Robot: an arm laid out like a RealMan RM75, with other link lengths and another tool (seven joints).
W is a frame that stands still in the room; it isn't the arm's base.
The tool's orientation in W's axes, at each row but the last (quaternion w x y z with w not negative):
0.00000 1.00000 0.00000 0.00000
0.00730 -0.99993 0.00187 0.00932
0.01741 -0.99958 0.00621 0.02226
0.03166 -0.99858 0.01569 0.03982
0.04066 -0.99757 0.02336 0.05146
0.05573 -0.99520 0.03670 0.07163
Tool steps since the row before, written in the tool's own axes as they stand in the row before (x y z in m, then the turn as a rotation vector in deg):
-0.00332 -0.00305 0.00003 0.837 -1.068 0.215
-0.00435 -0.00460 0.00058 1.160 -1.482 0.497
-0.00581 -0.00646 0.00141 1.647 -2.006 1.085
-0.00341 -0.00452 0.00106 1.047 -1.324 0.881
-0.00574 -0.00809 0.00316 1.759 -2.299 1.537
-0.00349 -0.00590 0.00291 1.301 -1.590 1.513
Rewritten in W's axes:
-0.00332 0.00305 -0.00003 0.837 1.068 -0.215
-0.00434 0.00462 -0.00043 1.156 1.485 -0.497
-0.00578 0.00657 -0.00092 1.624 2.024 -1.088
-0.00333 0.00468 -0.00050 1.019 1.347 -0.879
-0.00561 0.00856 -0.00190 1.710 2.343 -1.527
-0.00337 0.00641 -0.00173 1.203 1.667 -1.511

